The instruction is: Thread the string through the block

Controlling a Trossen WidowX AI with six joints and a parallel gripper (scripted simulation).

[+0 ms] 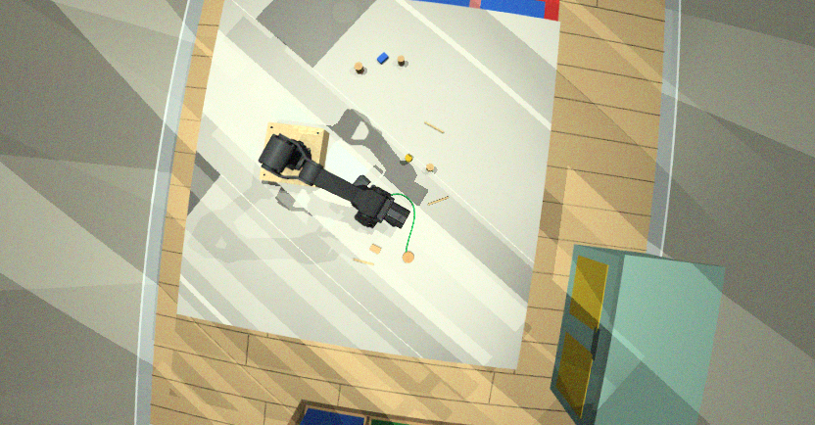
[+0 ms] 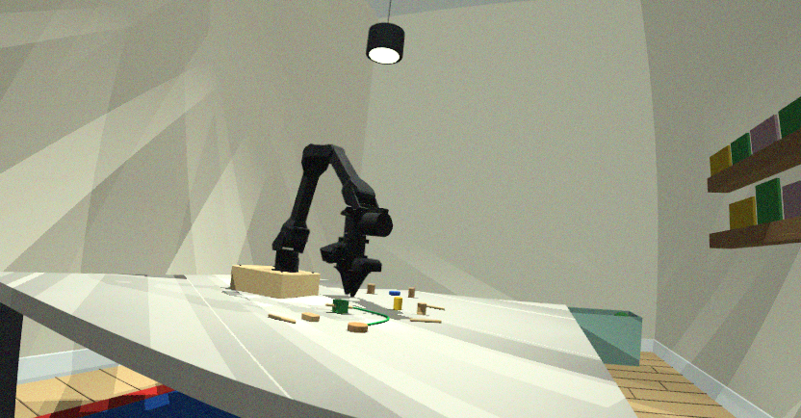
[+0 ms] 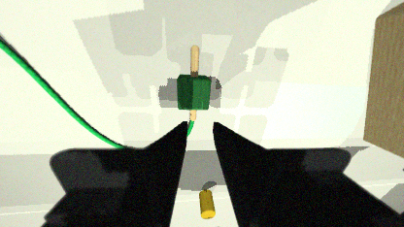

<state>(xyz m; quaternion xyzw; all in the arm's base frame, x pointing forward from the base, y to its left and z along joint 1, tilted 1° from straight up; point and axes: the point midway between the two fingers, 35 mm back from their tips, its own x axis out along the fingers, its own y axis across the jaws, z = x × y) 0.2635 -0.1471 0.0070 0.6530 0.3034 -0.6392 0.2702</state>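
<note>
My gripper tip is now 30 mm above the green block, 20 mm to the left of it and 10 mm past it. Also, from my gripper tip: yellow cylinder 140 mm to the left, 100 mm ahead, 20 mm below; wooden block 170 mm to the right, 30 mm below, 30 mm behind; wooden cylinder 170 mm ahead, 110 mm to the left, 30 mm below.
</note>
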